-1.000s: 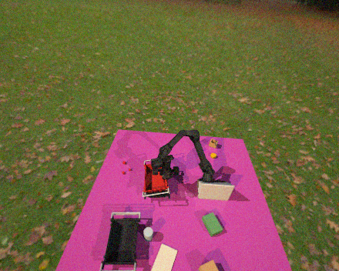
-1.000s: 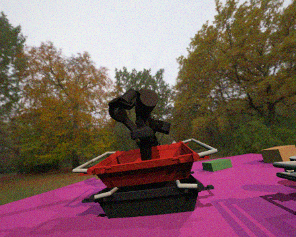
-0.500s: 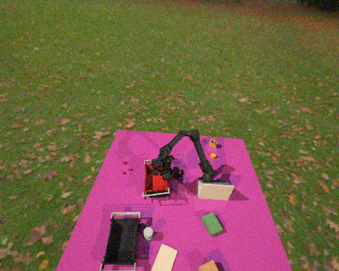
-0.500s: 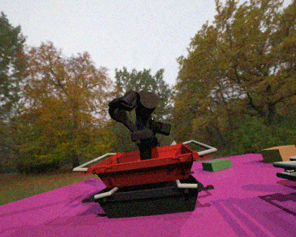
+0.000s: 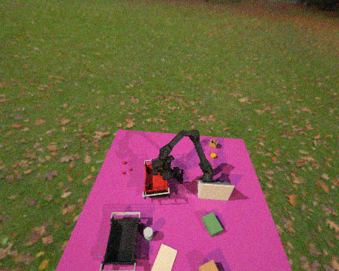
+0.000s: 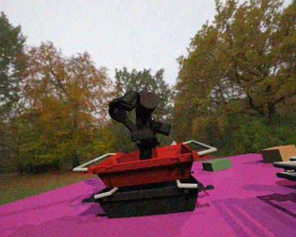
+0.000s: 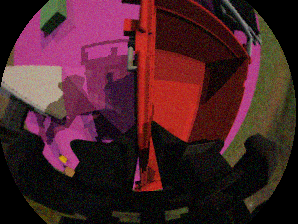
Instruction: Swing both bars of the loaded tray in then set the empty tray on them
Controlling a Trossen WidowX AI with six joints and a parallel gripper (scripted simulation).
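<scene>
My gripper tip is 70 mm short of the red tray and 20 mm below it. From my gripper tip the other things lie so: slab (20 mm ahead, 500 mm to the left, 90 mm below); green block (290 mm behind, 310 mm to the left, 80 mm below); brown box (220 mm behind, 590 mm to the left, 70 mm below).
</scene>
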